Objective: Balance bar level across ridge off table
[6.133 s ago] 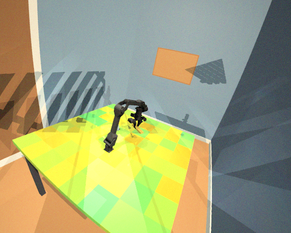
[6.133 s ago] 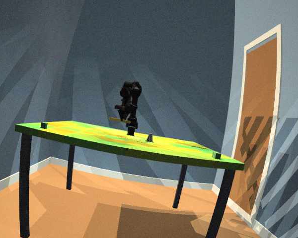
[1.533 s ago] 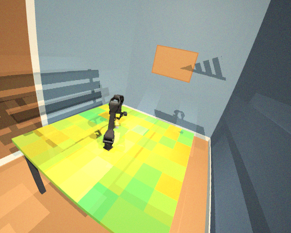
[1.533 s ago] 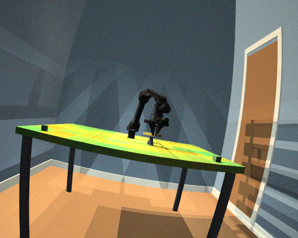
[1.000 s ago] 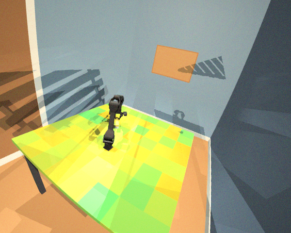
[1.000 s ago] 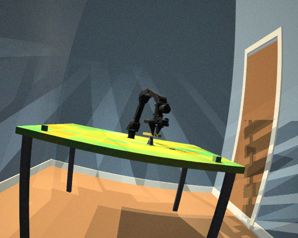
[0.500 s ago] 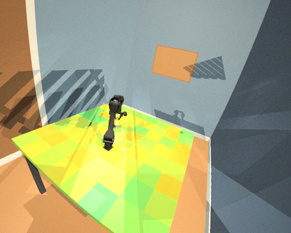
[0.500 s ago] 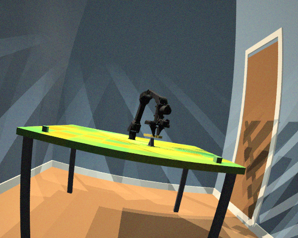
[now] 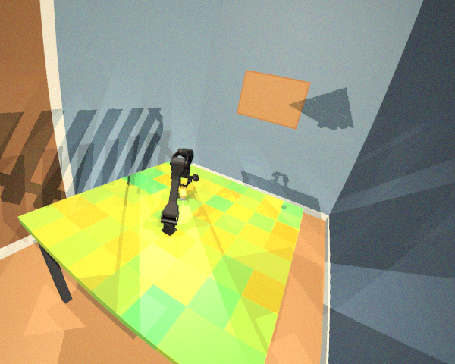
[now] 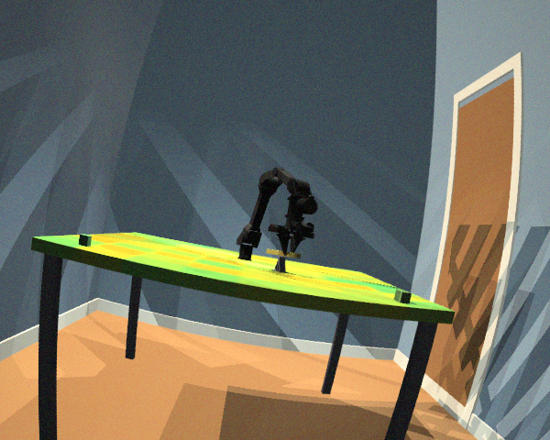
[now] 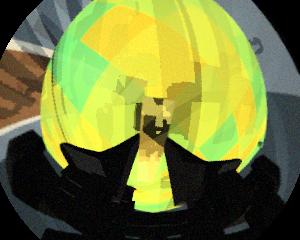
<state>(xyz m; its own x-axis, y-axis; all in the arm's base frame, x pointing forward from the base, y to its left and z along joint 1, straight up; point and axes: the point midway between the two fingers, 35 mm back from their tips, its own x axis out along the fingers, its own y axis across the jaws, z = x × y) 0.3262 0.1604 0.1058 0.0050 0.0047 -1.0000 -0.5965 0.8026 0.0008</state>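
Now: gripper tip 2 cm past the bar and 2 cm to the left of it.
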